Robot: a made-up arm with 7 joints. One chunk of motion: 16 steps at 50 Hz.
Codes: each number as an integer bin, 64 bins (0 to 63) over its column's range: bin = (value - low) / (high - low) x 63, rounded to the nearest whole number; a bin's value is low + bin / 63 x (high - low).
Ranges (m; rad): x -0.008..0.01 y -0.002..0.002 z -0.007..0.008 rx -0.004..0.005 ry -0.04..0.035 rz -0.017..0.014
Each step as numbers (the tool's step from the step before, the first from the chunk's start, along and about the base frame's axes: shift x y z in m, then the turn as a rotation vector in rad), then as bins.
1 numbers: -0.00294 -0.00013 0.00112 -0.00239 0.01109 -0.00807
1 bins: 18 29 34 11 43 18
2 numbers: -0.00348 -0.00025 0.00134 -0.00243 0.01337 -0.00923
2 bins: 16 28 35 11 45 16
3 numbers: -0.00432 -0.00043 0.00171 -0.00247 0.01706 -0.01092
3 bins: 13 25 37 11 48 12
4 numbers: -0.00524 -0.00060 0.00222 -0.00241 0.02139 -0.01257
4 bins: 10 22 39 11 52 9
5 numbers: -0.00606 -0.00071 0.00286 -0.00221 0.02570 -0.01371
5 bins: 7 20 41 13 55 7
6 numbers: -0.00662 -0.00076 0.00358 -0.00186 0.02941 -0.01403
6 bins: 5 20 44 15 58 6
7 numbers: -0.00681 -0.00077 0.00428 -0.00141 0.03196 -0.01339
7 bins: 4 19 47 18 60 7
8 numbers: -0.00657 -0.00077 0.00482 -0.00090 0.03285 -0.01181
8 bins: 5 19 50 22 61 11
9 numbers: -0.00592 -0.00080 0.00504 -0.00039 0.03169 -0.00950
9 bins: 7 19 51 25 60 15
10 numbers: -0.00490 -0.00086 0.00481 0.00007 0.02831 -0.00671
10 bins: 11 18 50 28 57 21
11 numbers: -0.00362 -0.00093 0.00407 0.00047 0.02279 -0.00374
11 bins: 15 17 46 31 53 27
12 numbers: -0.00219 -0.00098 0.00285 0.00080 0.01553 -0.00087
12 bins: 20 16 41 34 47 33
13 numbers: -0.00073 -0.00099 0.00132 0.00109 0.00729 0.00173
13 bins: 25 16 35 36 40 38
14 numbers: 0.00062 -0.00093 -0.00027 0.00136 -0.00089 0.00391
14 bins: 30 17 28 38 33 42
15 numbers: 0.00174 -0.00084 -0.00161 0.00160 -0.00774 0.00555
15 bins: 34 18 23 39 27 46
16 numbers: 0.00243 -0.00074 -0.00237 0.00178 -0.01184 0.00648
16 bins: 37 20 19 40 24 48
